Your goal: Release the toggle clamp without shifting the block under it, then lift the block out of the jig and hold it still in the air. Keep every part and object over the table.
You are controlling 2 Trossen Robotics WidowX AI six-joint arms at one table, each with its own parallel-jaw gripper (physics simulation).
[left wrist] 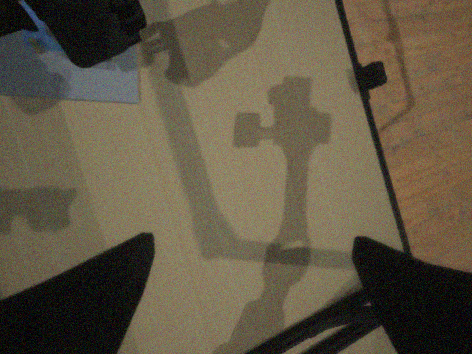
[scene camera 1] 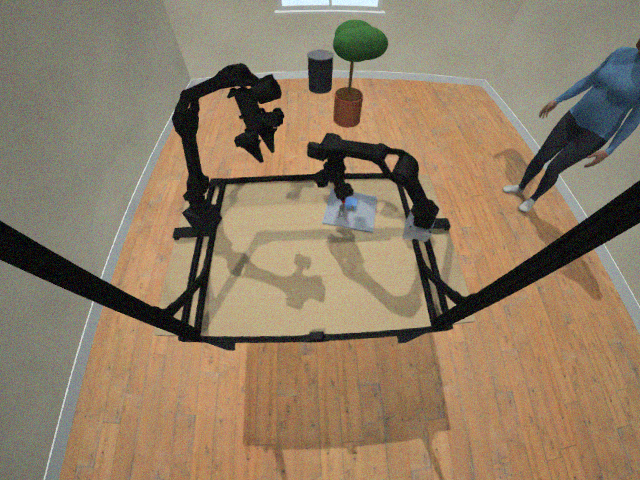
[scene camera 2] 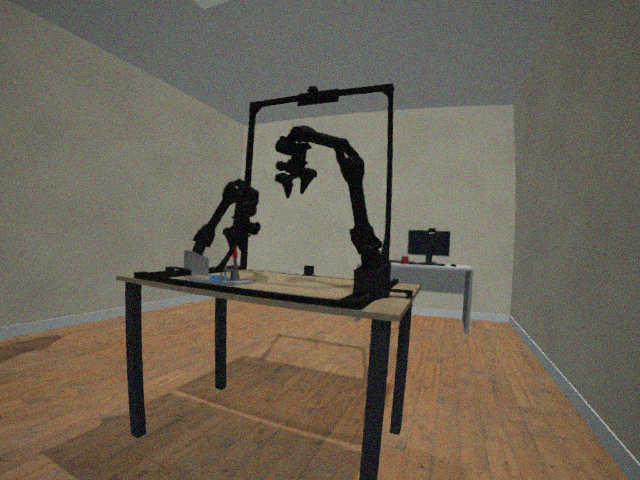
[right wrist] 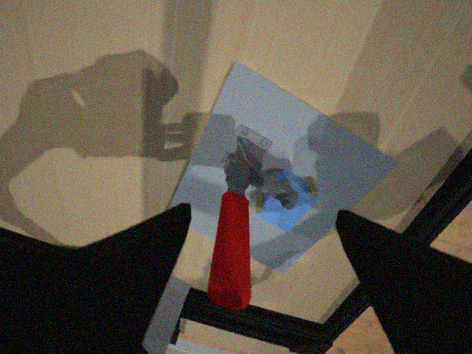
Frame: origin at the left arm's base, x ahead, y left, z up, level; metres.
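Seen in the pictures: left gripper, fingertip midpoint: (left wrist: 253, 244) (scene camera 1: 267, 157) (scene camera 2: 294, 195); right gripper, fingertip midpoint: (scene camera 2: 236, 251) (right wrist: 262, 214); left arm's base, link origin: (scene camera 1: 198, 208) (scene camera 2: 372, 266); right arm's base, link origin: (scene camera 1: 422, 219) (scene camera 2: 196, 254).
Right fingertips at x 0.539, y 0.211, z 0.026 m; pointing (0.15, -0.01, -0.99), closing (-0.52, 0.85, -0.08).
Note:
Pixels of each thing's top centre, then the offset from my right fingertips to it. "*": a spot on its surface instead.
- toggle clamp's red handle, surface spot: (right wrist: 231, 255) * 0.007 m right, 0.015 m ahead, 0.022 m up
- grey jig plate, top centre: (right wrist: 265, 193) (left wrist: 65, 25) (scene camera 2: 221, 280) (scene camera 1: 351, 208) 0.037 m left, 0.053 m ahead, 0.128 m down
- blue block, top centre: (right wrist: 286, 206) (left wrist: 42, 21) (scene camera 2: 218, 275) (scene camera 1: 350, 201) 0.059 m left, 0.042 m ahead, 0.106 m down
The toggle clamp's red handle (right wrist: 231, 255) (scene camera 2: 235, 253) stands upright on the grey jig plate (right wrist: 250, 85) (scene camera 1: 364, 222) (left wrist: 105, 90). The blue block (right wrist: 287, 220) (scene camera 1: 351, 203) (scene camera 2: 219, 277) sits in the jig between small yellowish pieces, with the clamp's grey arm and tip over it in the right wrist view; whether the tip touches it cannot be told. My right gripper (right wrist: 262, 214) (scene camera 1: 343, 194) is open, above the plate, with the red handle between its spread fingers, nearer the picture's left one. My left gripper (left wrist: 253, 244) (scene camera 1: 267, 155) (scene camera 2: 295, 194) is open and empty, high up, away from the jig.
A grey upright panel (scene camera 2: 196, 262) (scene camera 1: 417, 227) (right wrist: 165, 315) stands by the right arm's base. A black frame (scene camera 1: 268, 338) (scene camera 2: 268, 297) borders the table. A person (scene camera 1: 599, 113) stands on the floor at the right of scene camera 1, off the table.

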